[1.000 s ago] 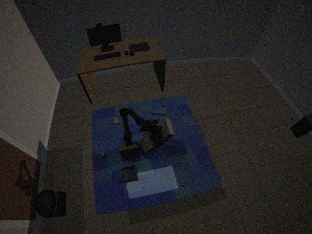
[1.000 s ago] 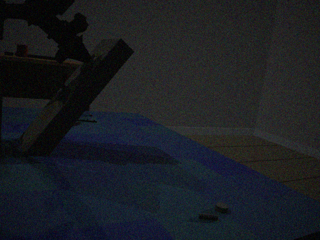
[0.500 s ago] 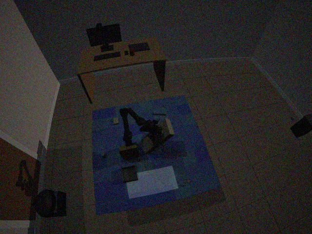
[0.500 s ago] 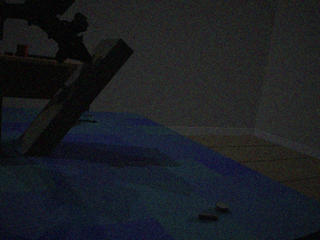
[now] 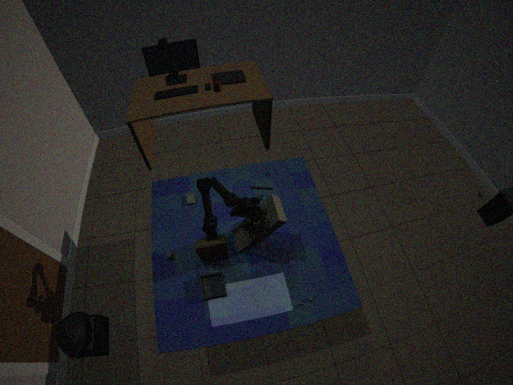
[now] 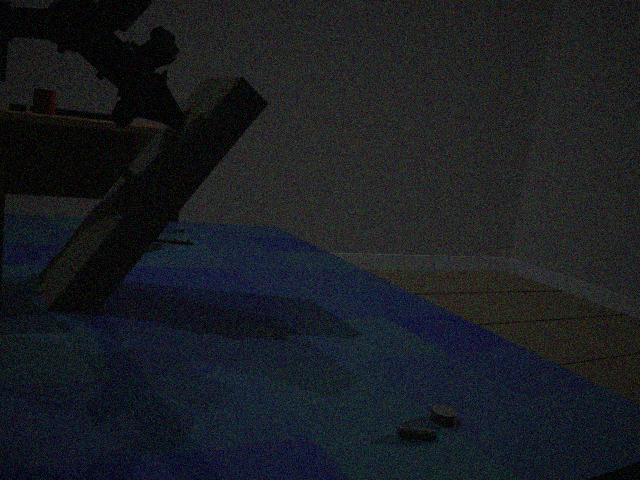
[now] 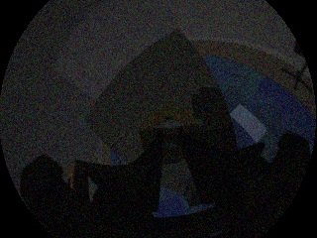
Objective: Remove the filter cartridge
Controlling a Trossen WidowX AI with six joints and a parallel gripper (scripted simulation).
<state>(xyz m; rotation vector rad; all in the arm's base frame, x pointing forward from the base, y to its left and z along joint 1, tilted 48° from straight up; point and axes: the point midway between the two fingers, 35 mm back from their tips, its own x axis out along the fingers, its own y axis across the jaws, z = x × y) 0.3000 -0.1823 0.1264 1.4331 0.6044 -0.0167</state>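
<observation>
Now: the filter cartridge 10 mm ahead of my gripper tip and 10 mm below it. From my gripper tip the other things lie so: pale block 430 mm behind, 450 mm to the left, 280 mm below.
</observation>
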